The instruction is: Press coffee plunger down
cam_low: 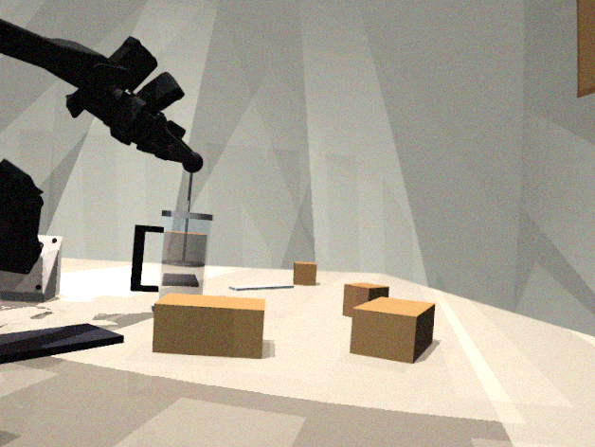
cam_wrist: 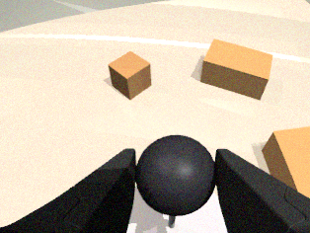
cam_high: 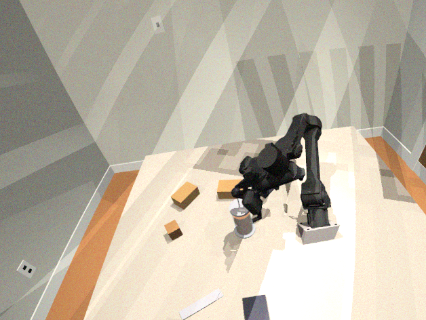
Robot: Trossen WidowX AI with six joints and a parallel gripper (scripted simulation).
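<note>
My gripper tip is now 11 cm above the glass coffee press, 2 cm past it and 1 cm to the left of it.
</note>
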